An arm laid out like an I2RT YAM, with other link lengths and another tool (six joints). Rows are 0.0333 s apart.
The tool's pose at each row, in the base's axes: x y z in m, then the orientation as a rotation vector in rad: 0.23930 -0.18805 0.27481 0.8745 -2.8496 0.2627; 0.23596 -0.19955 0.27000 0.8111 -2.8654 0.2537; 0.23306 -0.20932 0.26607 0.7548 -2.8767 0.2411; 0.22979 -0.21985 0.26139 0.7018 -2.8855 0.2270; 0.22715 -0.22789 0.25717 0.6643 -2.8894 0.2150; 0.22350 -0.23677 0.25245 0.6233 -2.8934 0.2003; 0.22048 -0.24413 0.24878 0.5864 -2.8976 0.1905; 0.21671 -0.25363 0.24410 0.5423 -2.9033 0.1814; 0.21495 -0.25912 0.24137 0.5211 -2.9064 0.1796
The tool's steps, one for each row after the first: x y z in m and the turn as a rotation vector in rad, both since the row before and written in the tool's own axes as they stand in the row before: 0.00802 -0.00689 0.00740 -0.0108 0.0044 0.0425; 0.00662 -0.00619 0.00610 -0.0128 0.0048 0.0370; 0.00689 -0.00689 0.00697 -0.0137 0.0051 0.0344; 0.00505 -0.00537 0.00592 -0.0113 0.0050 0.0238; 0.00604 -0.00581 0.00666 -0.0134 0.0051 0.0260; 0.00489 -0.00504 0.00524 -0.0096 0.0038 0.0239; 0.00602 -0.00677 0.00665 -0.0095 0.0035 0.0289; 0.00296 -0.00420 0.00378 -0.0028 0.0013 0.0142
